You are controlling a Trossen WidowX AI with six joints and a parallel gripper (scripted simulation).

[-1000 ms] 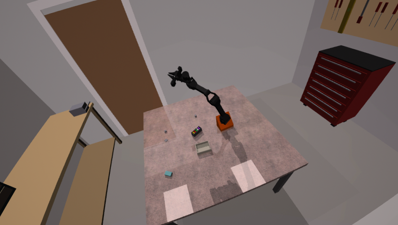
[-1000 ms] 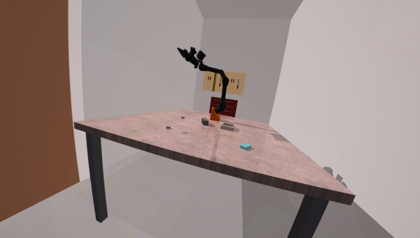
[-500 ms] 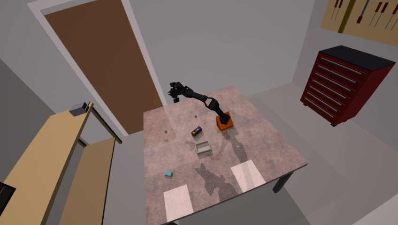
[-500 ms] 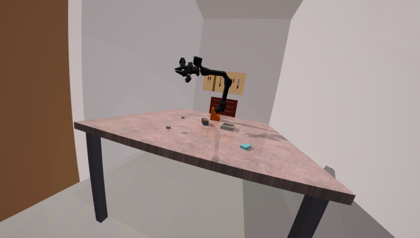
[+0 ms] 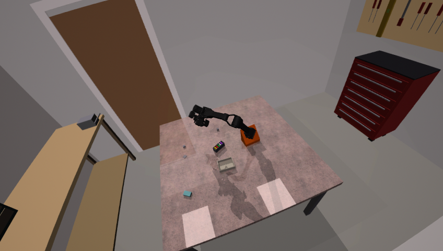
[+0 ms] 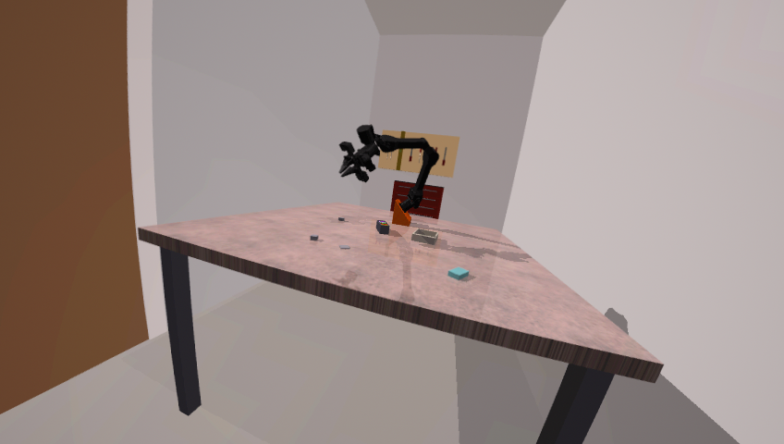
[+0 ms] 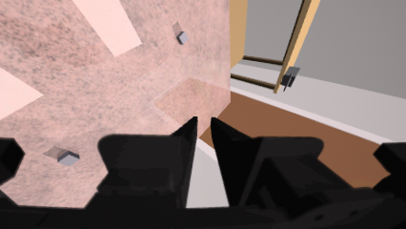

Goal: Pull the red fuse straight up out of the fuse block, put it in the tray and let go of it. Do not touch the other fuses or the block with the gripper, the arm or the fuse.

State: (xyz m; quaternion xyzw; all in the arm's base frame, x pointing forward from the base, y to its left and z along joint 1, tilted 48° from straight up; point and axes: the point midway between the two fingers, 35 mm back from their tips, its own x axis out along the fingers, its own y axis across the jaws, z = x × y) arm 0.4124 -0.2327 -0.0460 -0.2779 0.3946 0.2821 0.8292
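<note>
Now: the red fuse 210 mm below my gripper tip, 180 mm to the left of it and 120 mm behind it. Also, from my gripper tip: grey tray 380 mm to the left, 230 mm below, 130 mm behind; then teal block 500 mm to the left, 230 mm below, 220 mm ahead.
</note>
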